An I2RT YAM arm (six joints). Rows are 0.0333 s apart.
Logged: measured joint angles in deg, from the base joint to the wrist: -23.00 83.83 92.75 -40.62 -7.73 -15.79; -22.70 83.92 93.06 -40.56 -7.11 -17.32; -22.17 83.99 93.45 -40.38 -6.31 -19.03; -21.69 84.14 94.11 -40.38 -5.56 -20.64; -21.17 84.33 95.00 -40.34 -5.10 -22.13; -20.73 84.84 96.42 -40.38 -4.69 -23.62; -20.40 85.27 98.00 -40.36 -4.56 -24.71; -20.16 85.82 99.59 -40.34 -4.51 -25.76; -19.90 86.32 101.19 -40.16 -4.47 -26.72; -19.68 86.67 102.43 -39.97 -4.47 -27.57
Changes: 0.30 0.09 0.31 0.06 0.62 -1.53; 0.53 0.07 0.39 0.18 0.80 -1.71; 0.48 0.15 0.66 0.00 0.75 -1.61; 0.52 0.19 0.89 0.04 0.46 -1.49; 0.44 0.51 1.42 -0.04 0.41 -1.49; 0.33 0.43 1.58 0.02 0.13 -1.09; 0.24 0.55 1.59 0.02 0.05 -1.05; 0.26 0.50 1.60 0.18 0.04 -0.96; 0.22 0.35 1.24 0.19 0.00 -0.85
